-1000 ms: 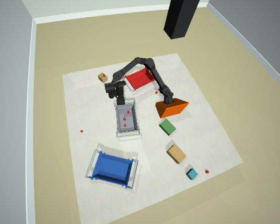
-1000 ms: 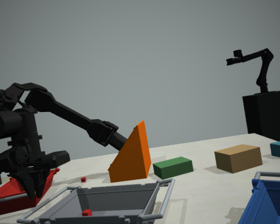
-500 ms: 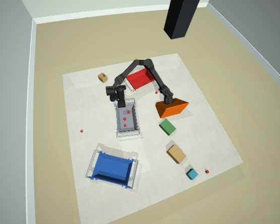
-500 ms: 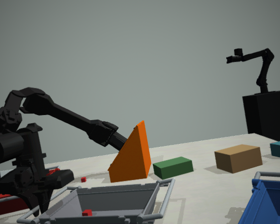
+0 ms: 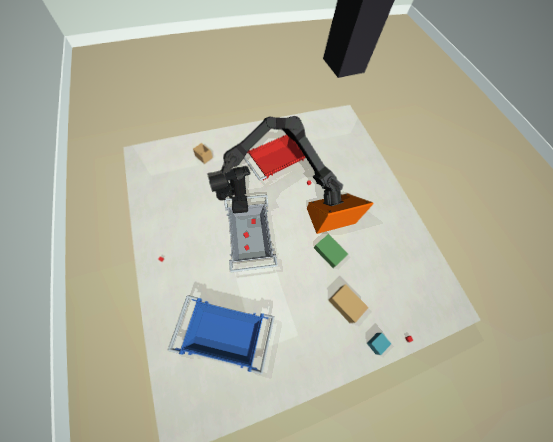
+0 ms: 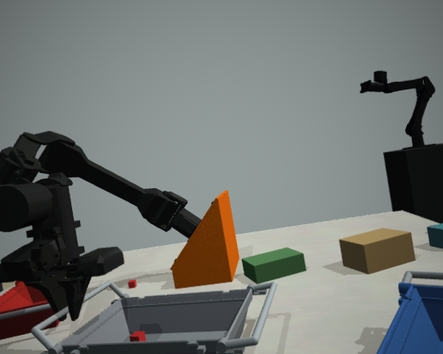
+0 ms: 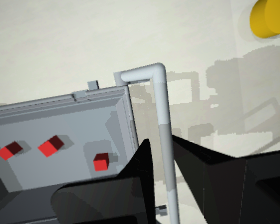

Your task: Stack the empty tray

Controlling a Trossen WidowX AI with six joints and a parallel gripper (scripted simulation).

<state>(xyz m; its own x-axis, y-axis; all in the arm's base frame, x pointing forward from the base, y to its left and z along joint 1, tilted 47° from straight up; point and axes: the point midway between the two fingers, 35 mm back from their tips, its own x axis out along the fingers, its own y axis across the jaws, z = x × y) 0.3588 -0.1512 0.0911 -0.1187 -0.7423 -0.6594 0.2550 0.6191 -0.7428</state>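
Now: gripper tip 270 mm past the red tray, 190 mm to the left of it and 30 mm above it. Round my gripper tip: green block: 290 mm behind, 340 mm to the left, 50 mm below; then brown box: 80 mm ahead, 340 mm to the right, 60 mm below; then yellow disc: 60 mm ahead, 190 mm to the right, 60 mm below.
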